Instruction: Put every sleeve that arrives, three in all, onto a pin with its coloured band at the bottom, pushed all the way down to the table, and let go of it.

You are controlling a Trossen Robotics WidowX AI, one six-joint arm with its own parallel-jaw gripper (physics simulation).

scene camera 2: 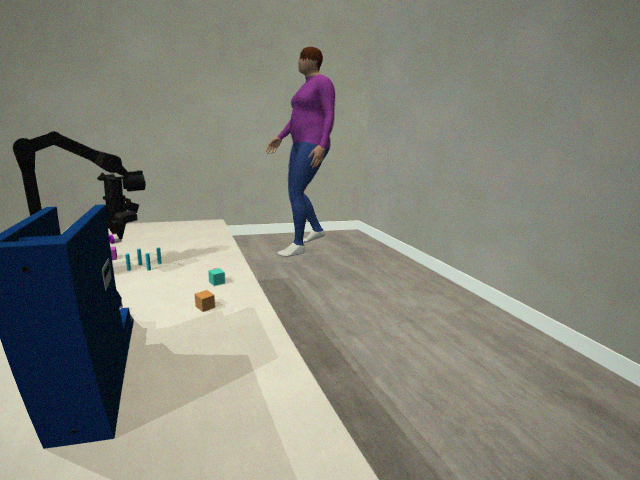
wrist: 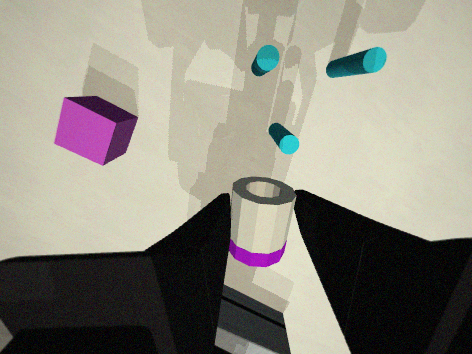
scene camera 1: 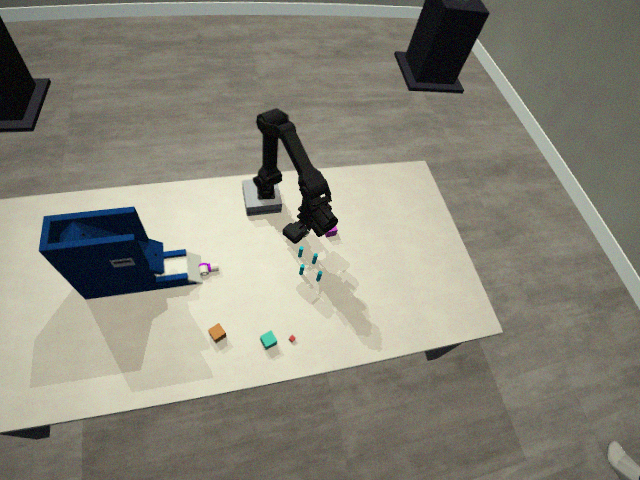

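My gripper [scene camera 1: 309, 228] [wrist: 261, 200] is shut on a whitish sleeve [wrist: 261, 220], held roughly upright above the table, with its purple band at the lower end and its dark ring end up. Several thin teal pins [scene camera 1: 314, 258] [scene camera 2: 139, 256] [wrist: 285, 139] stand bare on the table; three show in the wrist view, ahead of the sleeve. The held sleeve is beside them and not on a pin. At the lip of the blue chute in scene camera 1, whitish pieces with a purple band [scene camera 1: 204, 267] lie close together; whether they are one sleeve or two is too small to tell.
A magenta cube [scene camera 1: 331, 231] [scene camera 2: 113, 253] [wrist: 86, 132] lies near the gripper. The blue dispenser [scene camera 1: 111, 263] [scene camera 2: 56, 330] stands at the left. An orange cube [scene camera 1: 217, 332] [scene camera 2: 204, 300], a green cube [scene camera 1: 268, 339] [scene camera 2: 216, 276] and a small red cube [scene camera 1: 292, 338] lie toward the front edge. A person [scene camera 2: 312, 113] stands beyond.
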